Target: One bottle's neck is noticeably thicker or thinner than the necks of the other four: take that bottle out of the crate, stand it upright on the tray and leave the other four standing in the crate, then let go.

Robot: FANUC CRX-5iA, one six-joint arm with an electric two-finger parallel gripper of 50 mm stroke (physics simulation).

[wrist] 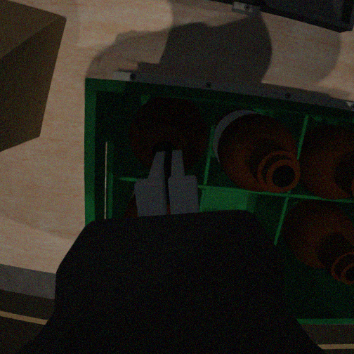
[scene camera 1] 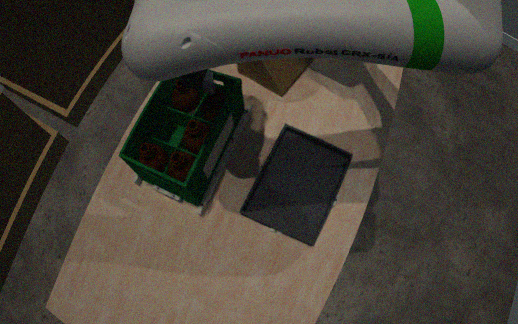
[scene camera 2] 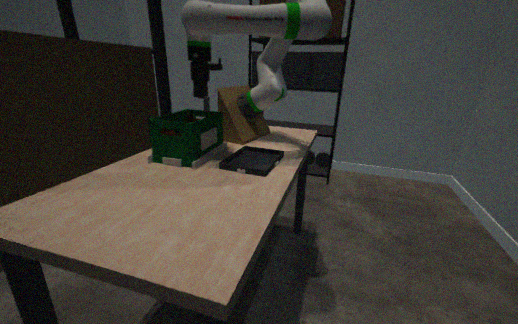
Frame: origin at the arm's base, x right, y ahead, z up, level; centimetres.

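Where they show: gripper, between the fingertips: (scene camera 1: pixel 209 90) (scene camera 2: pixel 206 111); arm's base, origin of its link: (scene camera 2: pixel 246 106).
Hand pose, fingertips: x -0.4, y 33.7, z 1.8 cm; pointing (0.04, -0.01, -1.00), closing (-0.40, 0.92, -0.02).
Each offset is from my fingertips to the top centre of the thing. "spot": to the spot under its first point.
The green crate @(dx +2.4, dy +8.7, dz -0.7 cm) (scene camera 1: pixel 150 176) (scene camera 2: pixel 172 145) (wrist: pixel 90 150) stands on the table and holds several brown bottles. One bottle (wrist: pixel 240 145) leans in view with its mouth showing; another (wrist: pixel 320 235) is in the opposite row. A dark bottle (wrist: pixel 169 120) is in an end compartment below my fingertips. Another (wrist: pixel 131 207) is mostly hidden by the gripper. My gripper (scene camera 2: pixel 206 110) (wrist: pixel 169 167) is shut, its fingers nearly together with no bottle between them, over that end of the crate. Neck thickness is hard to compare in the dim light. The dark tray @(spot: dx -26.0, dy +1.4, dz -17.7 cm) (scene camera 1: pixel 300 185) (scene camera 2: pixel 252 161) has no bottle on it.
A brown wedge-shaped block (scene camera 1: pixel 280 77) (scene camera 2: pixel 240 117) (wrist: pixel 30 75) stands beyond the crate's end. Pale strips @(spot: dx -10.7, dy +19.9, dz -15.2 cm) (scene camera 1: pixel 202 207) (wrist: pixel 208 85) run along the crate's base. The arm (scene camera 1: pixel 300 35) (scene camera 2: pixel 240 17) crosses above the table. A shelf rack (scene camera 2: pixel 341 87) stands behind.
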